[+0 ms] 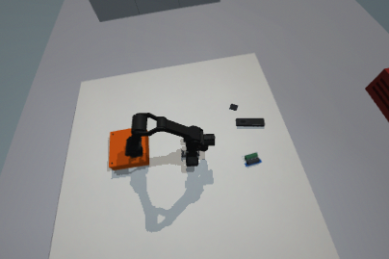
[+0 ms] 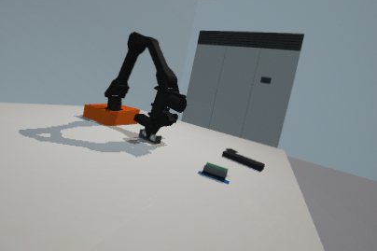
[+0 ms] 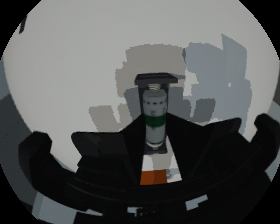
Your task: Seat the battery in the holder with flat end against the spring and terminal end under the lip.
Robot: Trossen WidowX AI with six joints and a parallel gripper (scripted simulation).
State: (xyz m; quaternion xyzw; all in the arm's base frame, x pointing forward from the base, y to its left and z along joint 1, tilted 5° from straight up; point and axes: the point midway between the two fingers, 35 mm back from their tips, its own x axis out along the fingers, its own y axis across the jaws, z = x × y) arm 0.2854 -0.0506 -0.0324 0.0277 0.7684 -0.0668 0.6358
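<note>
Now: gripper tip 1 cm below the battery. The rest, counted from my gripper tip: black bar: 38 cm ahead, 11 cm to the left, 1 cm above.
</note>
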